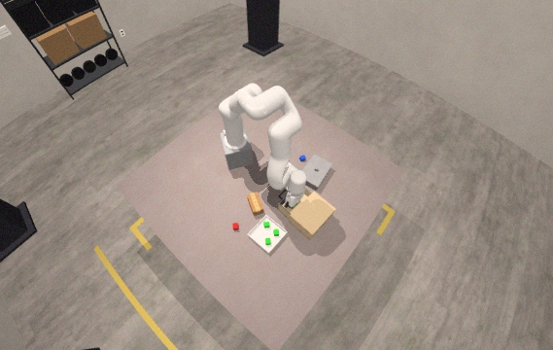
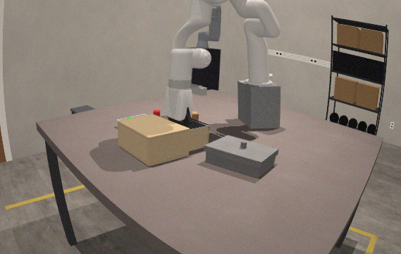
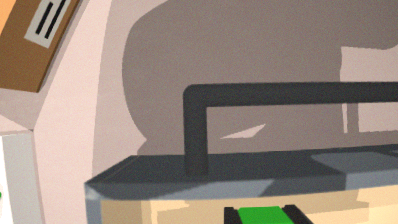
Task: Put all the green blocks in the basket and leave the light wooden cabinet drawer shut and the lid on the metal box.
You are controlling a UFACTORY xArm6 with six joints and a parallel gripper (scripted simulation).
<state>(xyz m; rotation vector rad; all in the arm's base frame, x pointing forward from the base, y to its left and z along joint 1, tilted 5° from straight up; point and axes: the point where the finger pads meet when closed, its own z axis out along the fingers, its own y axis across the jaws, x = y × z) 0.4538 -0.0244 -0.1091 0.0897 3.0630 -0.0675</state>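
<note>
Right now my hand is 1 cm short of the white basket, 21 cm to the left of it and 3 cm above it. Also, from my hand: metal box: 3 cm behind, 25 cm to the left, 1 cm below; then light wooden cabinet: 7 cm ahead, 1 cm to the left; then grey metal lid: 3 cm behind, 25 cm to the left, 1 cm above.
</note>
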